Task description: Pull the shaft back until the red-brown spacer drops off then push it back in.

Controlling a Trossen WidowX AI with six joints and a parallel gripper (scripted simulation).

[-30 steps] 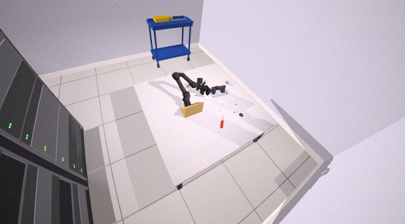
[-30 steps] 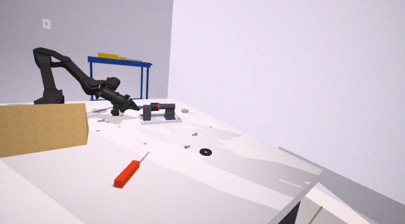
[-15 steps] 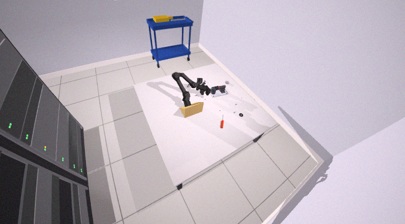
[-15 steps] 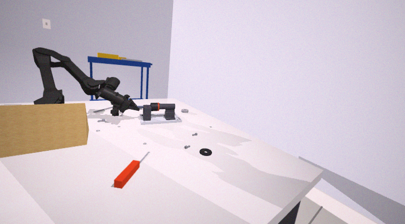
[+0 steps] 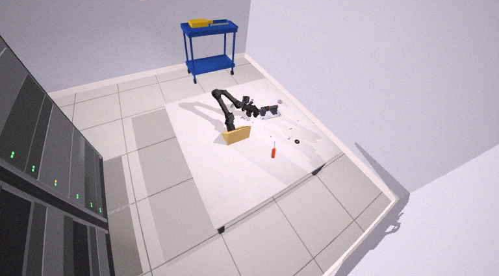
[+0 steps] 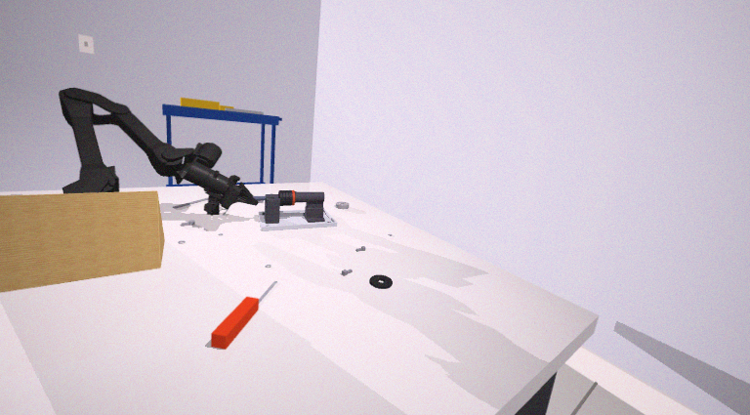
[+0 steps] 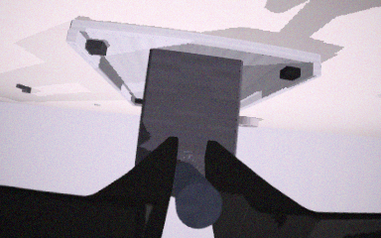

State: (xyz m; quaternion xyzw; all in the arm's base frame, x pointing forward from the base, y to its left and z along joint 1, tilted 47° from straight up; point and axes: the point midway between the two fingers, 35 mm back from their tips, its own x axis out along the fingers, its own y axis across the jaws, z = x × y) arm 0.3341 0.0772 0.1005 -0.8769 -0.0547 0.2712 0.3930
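Now: gripper tip 60 mm short of the round shaft, 20 mm below it and 10 mm to the left of it. Round my gripper tip: grey ring: 340 mm ahead, 90 mm to the left, 60 mm below; red-brown spacer: 100 mm ahead, 20 mm above, 10 mm to the right.
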